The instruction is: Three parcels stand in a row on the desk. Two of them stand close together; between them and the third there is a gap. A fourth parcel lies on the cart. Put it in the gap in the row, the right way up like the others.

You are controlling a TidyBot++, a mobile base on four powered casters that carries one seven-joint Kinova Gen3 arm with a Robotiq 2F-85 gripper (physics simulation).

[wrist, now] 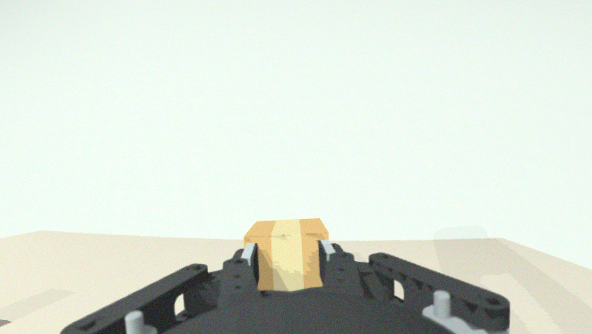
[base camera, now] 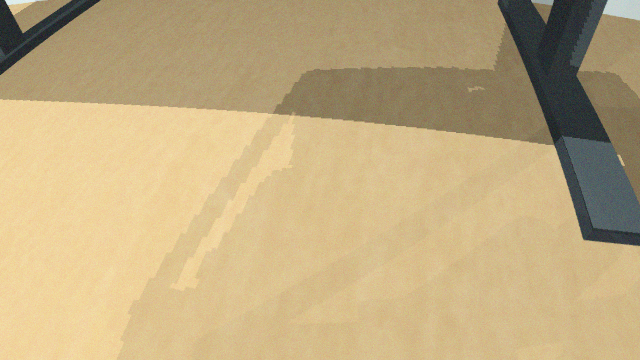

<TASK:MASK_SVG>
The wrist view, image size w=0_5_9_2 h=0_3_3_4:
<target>gripper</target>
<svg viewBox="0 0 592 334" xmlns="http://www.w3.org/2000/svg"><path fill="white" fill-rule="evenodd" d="M510 301L498 293L383 252L370 254L369 262L355 261L352 253L343 251L340 245L330 243L329 240L318 240L319 274L322 287L310 287L295 291L258 290L258 244L247 243L245 249L237 250L231 259L223 262L221 270L208 272L206 264L190 264L72 322L63 328L60 334L509 334ZM183 294L184 310L175 315L175 302ZM394 280L402 285L404 300L395 295Z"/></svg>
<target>brown cardboard parcel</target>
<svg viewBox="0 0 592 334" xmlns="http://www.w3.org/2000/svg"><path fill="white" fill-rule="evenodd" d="M320 218L256 221L243 236L244 249L247 243L258 244L258 290L295 291L323 286L319 274L318 240L329 240L329 232Z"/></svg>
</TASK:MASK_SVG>
